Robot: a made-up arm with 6 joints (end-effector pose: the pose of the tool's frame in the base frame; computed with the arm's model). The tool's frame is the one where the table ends. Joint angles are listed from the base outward.
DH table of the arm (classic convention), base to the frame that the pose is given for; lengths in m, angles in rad. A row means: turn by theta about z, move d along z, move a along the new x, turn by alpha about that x. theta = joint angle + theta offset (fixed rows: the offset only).
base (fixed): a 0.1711  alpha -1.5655  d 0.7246  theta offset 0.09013
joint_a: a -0.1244  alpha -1.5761  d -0.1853  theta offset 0
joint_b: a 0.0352  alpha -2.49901  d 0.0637  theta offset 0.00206
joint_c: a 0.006  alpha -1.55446  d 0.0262  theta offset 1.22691
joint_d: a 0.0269  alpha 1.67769  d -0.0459  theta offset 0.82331
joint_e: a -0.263  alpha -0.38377  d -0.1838  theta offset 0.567
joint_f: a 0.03  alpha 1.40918  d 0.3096  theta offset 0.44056
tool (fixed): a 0  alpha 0  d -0.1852  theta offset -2.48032
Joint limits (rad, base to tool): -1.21..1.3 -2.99..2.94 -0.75..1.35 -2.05..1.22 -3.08..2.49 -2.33..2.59
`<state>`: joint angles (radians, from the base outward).
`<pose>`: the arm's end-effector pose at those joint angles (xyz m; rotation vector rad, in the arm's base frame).
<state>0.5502 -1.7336 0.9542 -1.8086 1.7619 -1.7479</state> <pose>0.0142 0.0258 0.8404 -0.6833 -0.4171 -2.6585</pose>
Working (the frame after each row of the table, in the pose's form):
after base (fixed): 0.1704 0.0154 0.7246 -1.5643 -0.0705 0.0709
after joint_a: 0.0815 -0.1790 0.7887 2.9969 0.1396 -0.8459
after joint_b: 0.0403 -0.1479 0.7373 0.9074 1.0080 1.6080
after joint_c: 0.0633 -0.1473 0.7514 1.8618 -1.8174 1.2655
after joint_d: 0.0629 -0.1212 0.7977 -2.0154 -0.1891 -0.9999
after joint_e: -0.0119 -0.1801 1.1041 -1.1945 1.6137 0.9037
after joint_f: 0.0887 0.0937 0.9958 -0.4441 0.3681 -0.2725

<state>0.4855 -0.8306 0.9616 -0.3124 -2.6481 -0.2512</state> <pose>-0.2668 -0.1679 0.9299 -0.4709 1.6078 -1.1523</pose>
Working (the frame after each row of the table, in the pose's form):
after base (fixed): 0.1704 0.0154 0.7246 -1.5643 -0.0705 0.0709
after joint_a: 0.0775 -0.1794 0.7817 3.0254 0.1404 -0.7492
after joint_b: 0.0665 -0.1543 0.7142 0.7662 0.7492 0.7270
after joint_c: 0.0841 -0.1632 0.7324 0.7466 -1.8345 1.2925
after joint_d: 0.0722 -0.1164 0.7547 0.7313 -0.2338 2.8725
after joint_e: -0.1692 -0.2887 0.6324 0.0447 0.1859 0.9116
after joint_f: -0.1006 -0.2495 0.9332 1.3118 0.9277 0.7825

